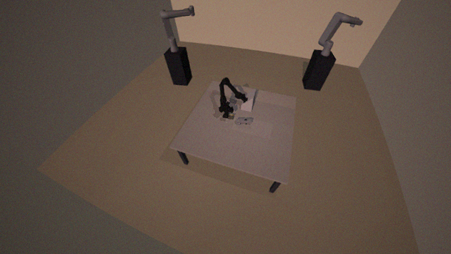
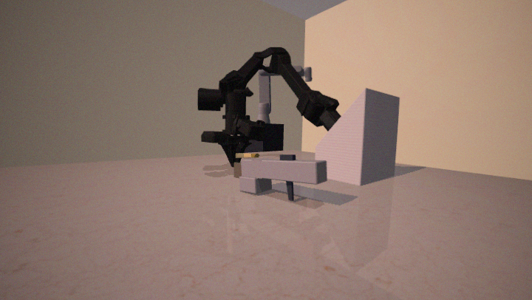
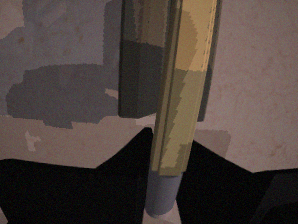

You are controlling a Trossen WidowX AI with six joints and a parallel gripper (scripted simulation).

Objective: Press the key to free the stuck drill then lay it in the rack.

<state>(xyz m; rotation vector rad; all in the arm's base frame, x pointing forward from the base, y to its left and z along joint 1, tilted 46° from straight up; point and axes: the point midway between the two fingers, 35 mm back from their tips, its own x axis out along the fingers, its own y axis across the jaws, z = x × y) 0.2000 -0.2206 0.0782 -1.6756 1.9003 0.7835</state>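
Now: the olive block 5 cm to the left of my gripper tip. Round my gripper tip: grey block housing: 7 cm ahead, 22 cm to the left, 2 cm above; thin key: 7 cm ahead, 25 cm to the left, 3 cm above.
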